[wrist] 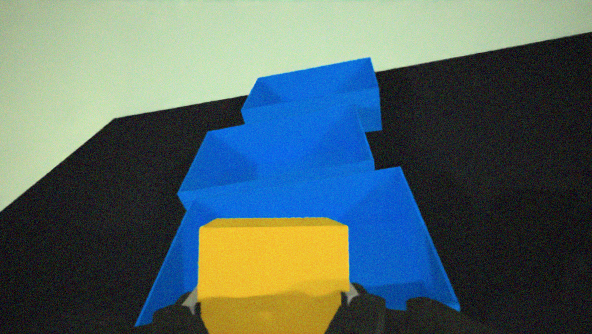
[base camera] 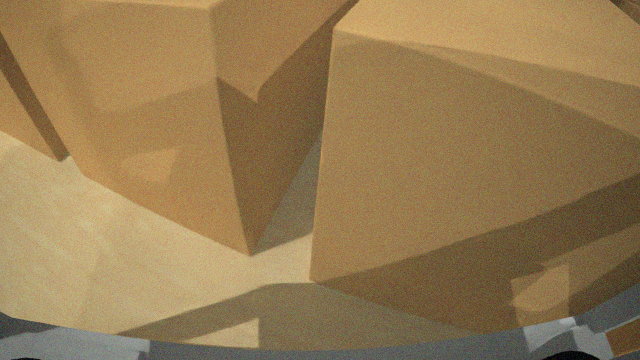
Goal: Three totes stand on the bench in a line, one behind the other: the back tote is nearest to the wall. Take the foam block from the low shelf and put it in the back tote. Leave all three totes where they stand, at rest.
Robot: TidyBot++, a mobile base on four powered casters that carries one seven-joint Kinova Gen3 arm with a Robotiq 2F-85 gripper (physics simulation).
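Frame: origin at the arm's base, x ahead, y left, z up, level; millimetres.
Seen in the pictures: gripper, fingertip midpoint: [wrist: 273, 297].
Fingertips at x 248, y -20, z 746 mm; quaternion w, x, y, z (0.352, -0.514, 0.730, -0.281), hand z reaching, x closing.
Observation:
Offsets run from my fingertips to a thing's middle. Level surfaces: height alone.
My gripper [wrist: 273, 297] is shut on the yellow foam block @[dx -12, dy +3, dz +1 mm] [wrist: 273, 260], at the bottom middle of the wrist view. In that view the block lies over the front tote @[dx +163, dy -23, dz -179 mm] [wrist: 390, 240], whose near part it hides; I cannot tell how high it is above the tote. The blue middle tote @[dx +383, dy -64, dz -179 mm] [wrist: 290, 145] stands behind the front one. The blue back tote @[dx +613, dy -208, dz -179 mm] [wrist: 320, 82] is the farthest, close to the pale wall, and sits slightly right of the middle tote. The totes are upright. The totes, the block and the gripper do not show in the base camera view.
The black bench top @[dz -229 mm] [wrist: 500, 175] shows on both sides of the totes, with the pale wall [wrist: 150, 45] behind it. In the base camera view, large brown boxes [base camera: 450, 150] [base camera: 165, 125] stand close ahead on the light floor @[dz -1143 mm] [base camera: 125, 240], with a narrow gap between them.

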